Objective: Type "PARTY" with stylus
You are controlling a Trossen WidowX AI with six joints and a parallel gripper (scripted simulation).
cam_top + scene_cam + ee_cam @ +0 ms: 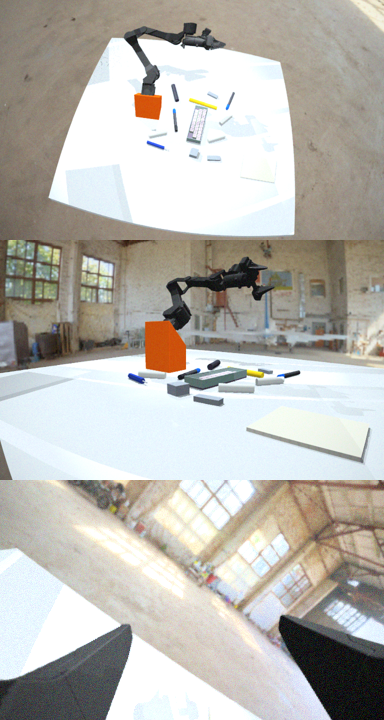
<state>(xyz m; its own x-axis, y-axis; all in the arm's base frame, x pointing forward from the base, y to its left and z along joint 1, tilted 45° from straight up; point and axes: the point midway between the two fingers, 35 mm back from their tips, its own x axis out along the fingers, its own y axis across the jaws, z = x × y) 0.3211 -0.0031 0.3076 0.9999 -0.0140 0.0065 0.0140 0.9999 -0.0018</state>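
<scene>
My gripper tip is now 240 mm past the blue stylus, 430 mm to the left of it and 360 mm above it. Also, from my gripper tip: yellow marker: 60 mm behind, 120 mm to the right, 350 mm below; dark marker: 220 mm behind, 70 mm to the right, 350 mm below; pale flat pad: 270 mm ahead, 480 mm to the right, 360 mm below.
</scene>
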